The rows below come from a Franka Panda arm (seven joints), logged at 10 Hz.
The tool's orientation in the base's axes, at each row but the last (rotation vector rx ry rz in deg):
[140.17 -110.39 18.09]
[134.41 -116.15 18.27]
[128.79 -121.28 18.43]
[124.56 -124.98 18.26]
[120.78 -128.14 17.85]
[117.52 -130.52 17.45]
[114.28 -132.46 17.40]
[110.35 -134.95 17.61]
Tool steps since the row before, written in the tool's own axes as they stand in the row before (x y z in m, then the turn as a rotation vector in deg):
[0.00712 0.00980 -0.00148 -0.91 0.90 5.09]
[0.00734 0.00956 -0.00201 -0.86 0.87 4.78]
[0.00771 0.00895 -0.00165 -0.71 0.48 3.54]
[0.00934 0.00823 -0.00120 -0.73 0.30 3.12]
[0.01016 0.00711 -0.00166 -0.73 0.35 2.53]
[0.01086 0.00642 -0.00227 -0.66 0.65 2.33]
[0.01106 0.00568 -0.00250 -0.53 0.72 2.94]
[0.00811 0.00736 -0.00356 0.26 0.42 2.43]
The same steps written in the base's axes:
[-0.00808 -0.00902 0.00150 -0.30 -0.02 -5.24]
[-0.00868 -0.00833 0.00212 -0.31 -0.02 -4.92]
[-0.00870 -0.00793 0.00194 -0.07 0.07 -3.64]
[-0.00844 -0.00904 0.00189 0.06 0.16 -3.21]
[-0.00791 -0.00933 0.00262 -0.05 0.27 -2.64]
[-0.00777 -0.00959 0.00346 -0.37 0.27 -2.47]
[-0.00748 -0.00947 0.00390 -0.41 0.04 -3.04]
[-0.00907 -0.00567 0.00427 -0.31 -0.67 -2.37]

